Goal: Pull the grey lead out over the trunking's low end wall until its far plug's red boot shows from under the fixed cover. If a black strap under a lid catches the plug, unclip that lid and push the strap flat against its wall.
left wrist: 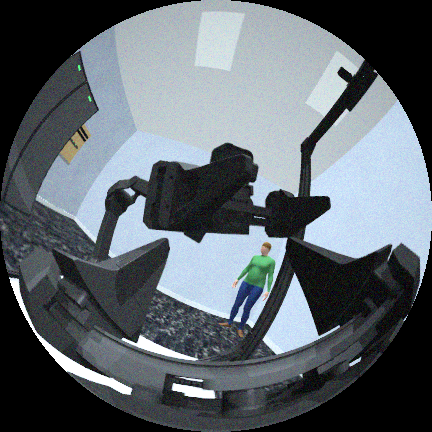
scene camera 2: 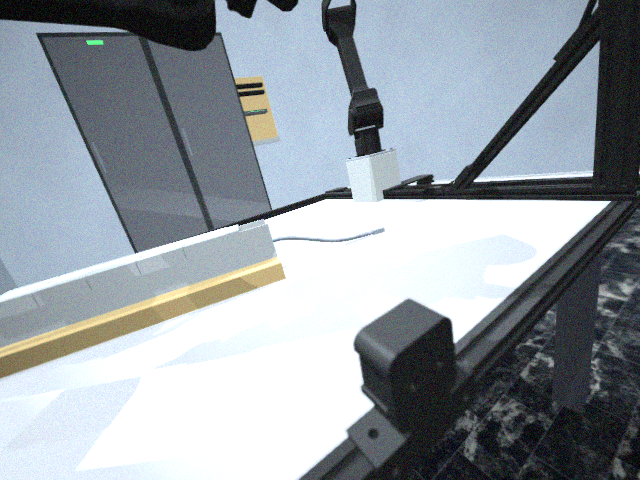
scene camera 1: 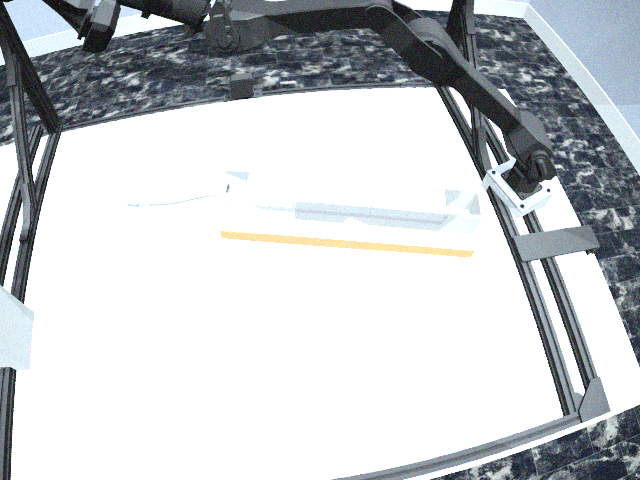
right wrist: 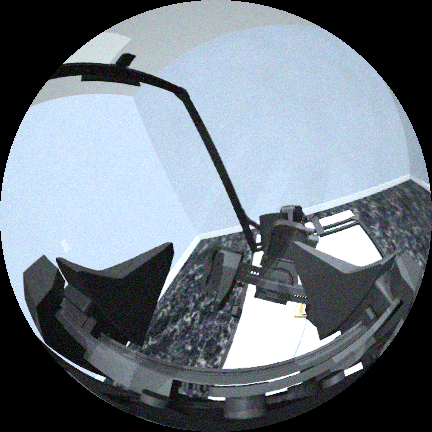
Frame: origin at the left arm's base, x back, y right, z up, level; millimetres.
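Seen in the pictures: left gripper, between the fingertips: (left wrist: pixel 229 244) (right wrist: pixel 277 324); right gripper, between the fingertips: (left wrist: pixel 305 188) (right wrist: pixel 234 248); left arm's base, origin of its link: (scene camera 1: pixel 521 182); right arm's base, origin of its link: (scene camera 2: pixel 370 154).
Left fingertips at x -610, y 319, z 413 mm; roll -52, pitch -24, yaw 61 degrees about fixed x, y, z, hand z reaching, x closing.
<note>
Offsets run from my left fingertips to a thing's top centre. "*": to the spot under its first point.
The pale trunking (scene camera 1: pixel 369 215) (scene camera 2: pixel 217 254) lies along an orange strip (scene camera 1: pixel 346 243) (scene camera 2: pixel 206 291). The grey lead {* dx +60, dy -62, dz -437 mm} (scene camera 1: pixel 175 200) (scene camera 2: pixel 330 239) runs out past its end and lies loose on the table, leftward in scene camera 1. A small dark spot shows near that end; I cannot tell what it is. Glare hides the lids and the fixed cover's edges. No red boot or black strap can be made out. My left gripper (scene camera 1: pixel 86 41) (left wrist: pixel 229 244) is open and empty, high beyond the table's back edge in scene camera 1. My right gripper is open, empty and raised, facing the left one.
A black camera block {* dx +264, dy +133, dz -413 mm} (scene camera 1: pixel 241 85) (scene camera 2: pixel 405 356) stands at the table's edge. Dark frame rails (scene camera 1: pixel 537 304) (scene camera 2: pixel 496 330) border the table. The left arm's white base (scene camera 1: pixel 516 193) is at the right in scene camera 1. A person in green (left wrist: pixel 257 272) stands beyond the table.
</note>
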